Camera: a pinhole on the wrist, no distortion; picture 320 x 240 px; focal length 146.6 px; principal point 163.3 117.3 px. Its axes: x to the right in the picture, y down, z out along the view. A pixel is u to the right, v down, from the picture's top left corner.
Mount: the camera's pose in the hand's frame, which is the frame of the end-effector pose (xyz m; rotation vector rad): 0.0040 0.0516 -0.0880 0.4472 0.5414 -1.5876
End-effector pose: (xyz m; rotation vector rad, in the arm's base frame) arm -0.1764 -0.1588 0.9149 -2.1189 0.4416 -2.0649
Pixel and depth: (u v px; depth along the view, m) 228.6 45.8 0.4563
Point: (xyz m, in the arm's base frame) 0.0397 0.2410 0.8122
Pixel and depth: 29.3 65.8 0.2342
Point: 0.0448 -0.2519 0.8282
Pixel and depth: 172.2 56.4 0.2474
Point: -0.0558 -0.0463 0.8544
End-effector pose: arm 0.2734 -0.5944 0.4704 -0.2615 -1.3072 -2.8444
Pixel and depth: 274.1 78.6 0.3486
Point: 0.3531 -0.3290 0.2141
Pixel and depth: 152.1 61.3 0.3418
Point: 0.4080 -0.3618 0.4992
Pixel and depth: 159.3 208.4 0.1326
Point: 0.1842 -0.5589 0.4730
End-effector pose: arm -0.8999 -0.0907 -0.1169 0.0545 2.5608 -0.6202
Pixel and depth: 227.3 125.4 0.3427
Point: -0.9130 -0.3794 -0.0913
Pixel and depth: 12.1 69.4 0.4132
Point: -0.5727 -0.1621 -0.5353
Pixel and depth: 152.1 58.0 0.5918
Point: -0.5518 -0.4866 -0.2486
